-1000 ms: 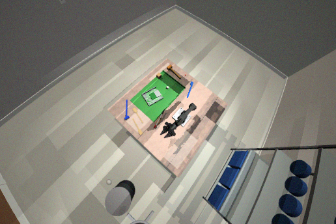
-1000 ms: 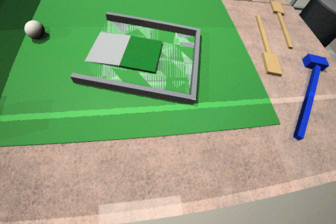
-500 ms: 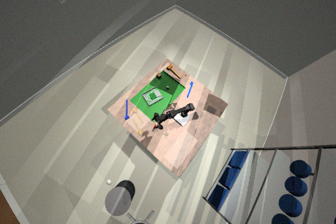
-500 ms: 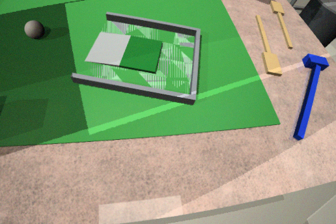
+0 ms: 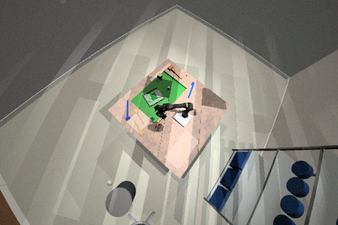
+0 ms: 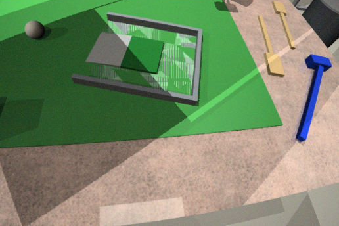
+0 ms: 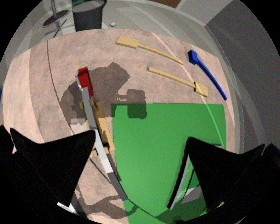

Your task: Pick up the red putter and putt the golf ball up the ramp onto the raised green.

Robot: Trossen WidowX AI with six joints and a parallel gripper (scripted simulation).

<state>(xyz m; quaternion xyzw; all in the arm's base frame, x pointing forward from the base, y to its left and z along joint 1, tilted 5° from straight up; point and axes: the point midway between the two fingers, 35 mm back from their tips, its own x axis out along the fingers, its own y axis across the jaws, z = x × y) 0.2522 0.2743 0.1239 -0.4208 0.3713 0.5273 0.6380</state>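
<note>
My gripper tip is now 6 cm past the red putter, 1 cm to the left of it and 11 cm above it. Round my gripper tip: blue putter 36 cm ahead, 22 cm to the left, 16 cm below; white golf ball 21 cm ahead, 45 cm to the right, 15 cm below.
</note>
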